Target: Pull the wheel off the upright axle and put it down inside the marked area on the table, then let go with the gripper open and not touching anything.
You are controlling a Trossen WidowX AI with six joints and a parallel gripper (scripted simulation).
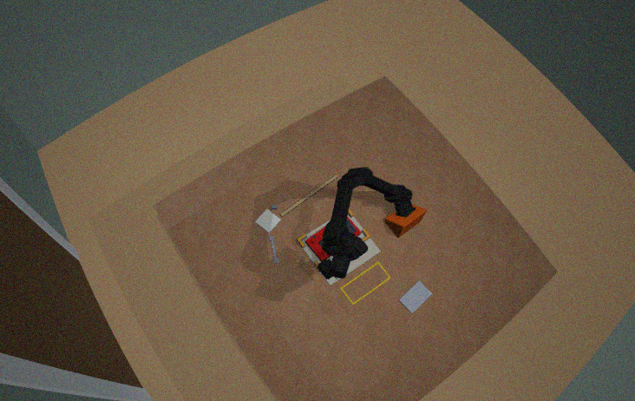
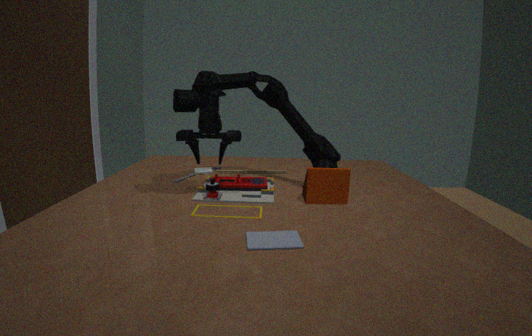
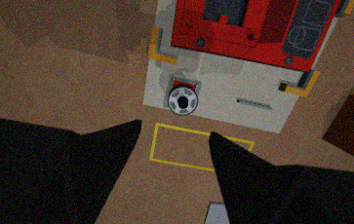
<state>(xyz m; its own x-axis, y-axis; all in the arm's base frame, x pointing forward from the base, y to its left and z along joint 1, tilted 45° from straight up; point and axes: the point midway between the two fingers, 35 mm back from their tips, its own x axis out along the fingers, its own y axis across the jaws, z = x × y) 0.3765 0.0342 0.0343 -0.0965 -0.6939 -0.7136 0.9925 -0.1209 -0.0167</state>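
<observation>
The wheel lies 1 cm behind my gripper tip, 1 cm to the right of it and 7 cm below it. From my gripper tip the other things lie so: grey wrench 12 cm ahead, 24 cm to the right, 11 cm below; then grey tile 16 cm behind, 28 cm to the left, 11 cm below; then axle mount 1 cm behind, 1 cm to the right, 8 cm below.
</observation>
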